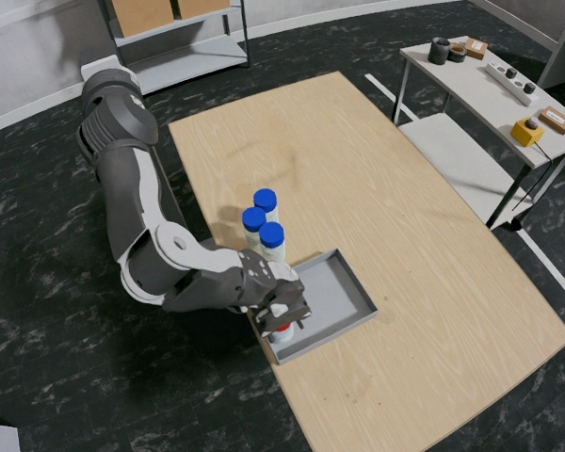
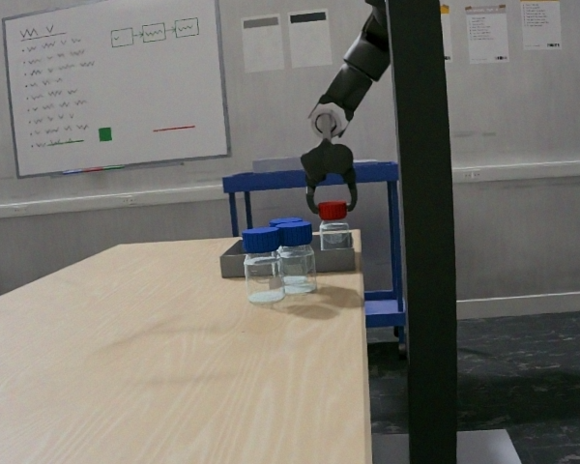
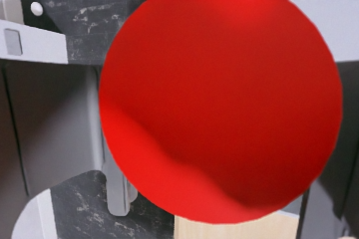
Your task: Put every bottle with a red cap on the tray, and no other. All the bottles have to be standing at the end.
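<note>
Now: the red-capped bottle 5 cm below my hand and 1 cm to the left of it. From my hand the other things lie so: grey tray 8 cm below, 8 cm ahead, 4 cm to the left.
</note>
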